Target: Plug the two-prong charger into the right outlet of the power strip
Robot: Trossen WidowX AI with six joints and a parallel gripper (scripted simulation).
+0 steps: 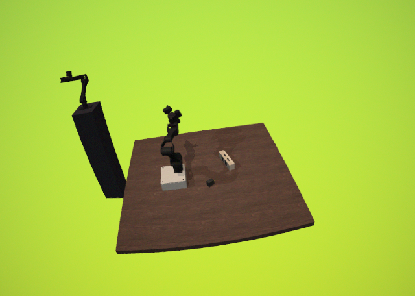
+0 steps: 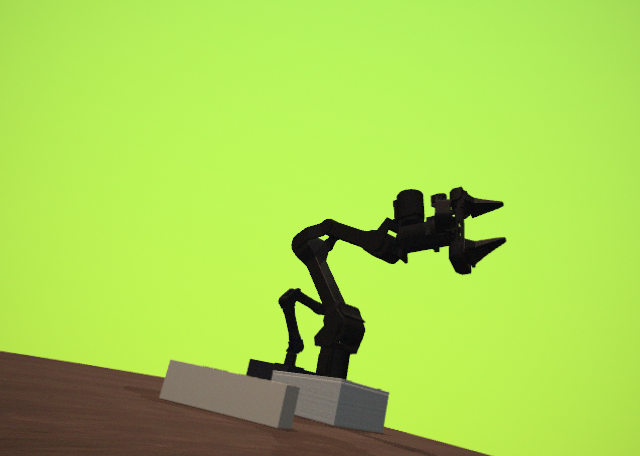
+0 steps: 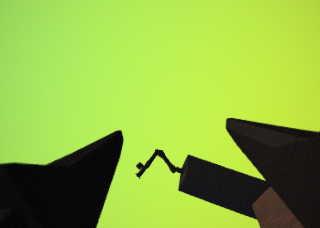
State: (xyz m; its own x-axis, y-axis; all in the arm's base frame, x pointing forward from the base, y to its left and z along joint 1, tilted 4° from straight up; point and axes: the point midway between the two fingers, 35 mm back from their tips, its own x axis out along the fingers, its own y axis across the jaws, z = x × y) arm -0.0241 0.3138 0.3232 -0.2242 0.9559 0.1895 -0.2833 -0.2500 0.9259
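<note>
Right now the charger is 420 mm to the right of my gripper tip, 410 mm below it and 280 mm ahead of it.
</note>
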